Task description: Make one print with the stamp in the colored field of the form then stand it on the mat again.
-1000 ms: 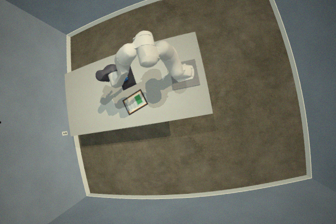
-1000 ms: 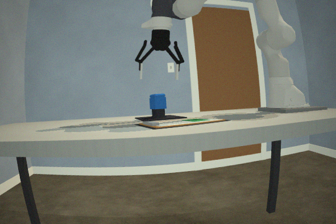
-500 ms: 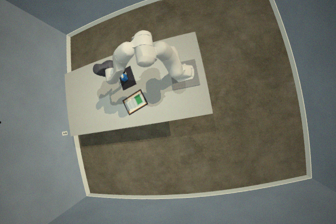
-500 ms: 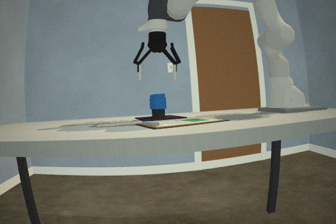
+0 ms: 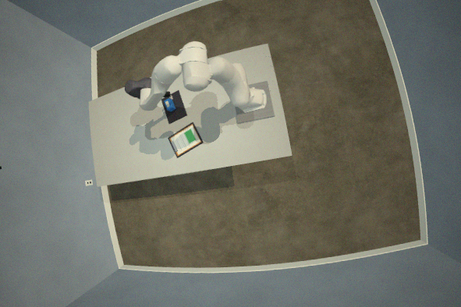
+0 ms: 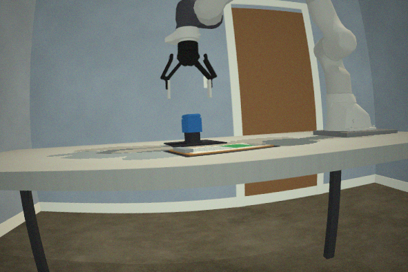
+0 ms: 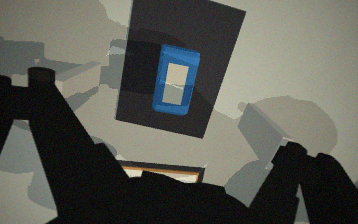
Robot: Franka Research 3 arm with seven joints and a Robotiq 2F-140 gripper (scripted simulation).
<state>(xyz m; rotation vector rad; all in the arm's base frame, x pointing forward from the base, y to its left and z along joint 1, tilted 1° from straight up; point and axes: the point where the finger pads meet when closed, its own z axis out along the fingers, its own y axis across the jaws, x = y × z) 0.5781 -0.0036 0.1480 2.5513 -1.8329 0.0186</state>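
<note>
My hand is 120 mm above the blue stamp. Round my hand: form 80 mm behind, 280 mm to the left, 160 mm below; dark mat 170 mm below.
</note>
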